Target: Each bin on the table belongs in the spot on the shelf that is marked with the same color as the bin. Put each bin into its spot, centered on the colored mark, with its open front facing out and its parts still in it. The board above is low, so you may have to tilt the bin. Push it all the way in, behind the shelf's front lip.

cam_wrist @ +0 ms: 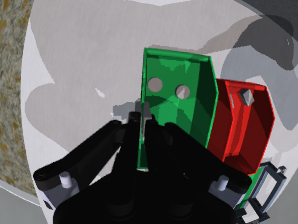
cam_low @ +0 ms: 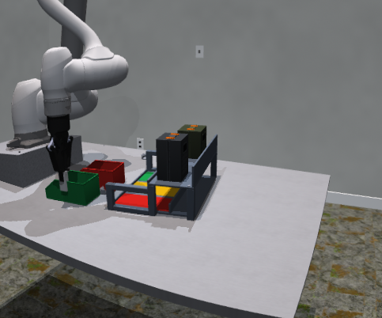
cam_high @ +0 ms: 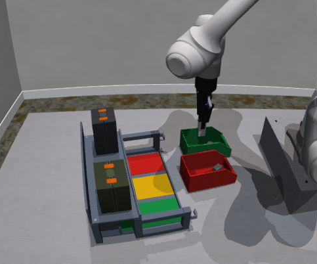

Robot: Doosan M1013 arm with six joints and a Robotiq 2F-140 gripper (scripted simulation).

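Now: hand 5 cm to the right of the green bin, 4 cm above it and 1 cm past it. From my hand the other things lie so: red bin: 19 cm to the left, 4 cm below, 1 cm behind.
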